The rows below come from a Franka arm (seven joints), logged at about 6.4 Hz.
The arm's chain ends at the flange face. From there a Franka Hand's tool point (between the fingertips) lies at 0.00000 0.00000 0.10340 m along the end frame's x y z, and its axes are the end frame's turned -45 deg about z.
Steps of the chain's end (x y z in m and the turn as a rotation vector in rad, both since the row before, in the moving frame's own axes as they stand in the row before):
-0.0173 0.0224 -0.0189 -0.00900 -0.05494 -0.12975
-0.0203 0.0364 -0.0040 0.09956 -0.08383 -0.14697
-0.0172 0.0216 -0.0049 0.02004 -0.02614 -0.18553
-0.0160 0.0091 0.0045 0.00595 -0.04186 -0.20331
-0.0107 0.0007 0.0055 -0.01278 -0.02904 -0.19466
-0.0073 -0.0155 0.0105 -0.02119 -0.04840 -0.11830
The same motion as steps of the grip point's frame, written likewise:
-0.0329 0.0006 -0.0191 0.03248 -0.04521 -0.12975
-0.0399 -0.0020 -0.0049 0.12968 0.01112 -0.14697
-0.0282 -0.0002 -0.0050 0.03265 -0.00431 -0.18553
-0.0207 -0.0081 0.0044 0.03381 -0.02539 -0.20331
-0.0112 -0.0080 0.0054 0.01150 -0.02957 -0.19466
0.0006 -0.0178 0.0104 0.01924 -0.04921 -0.11830

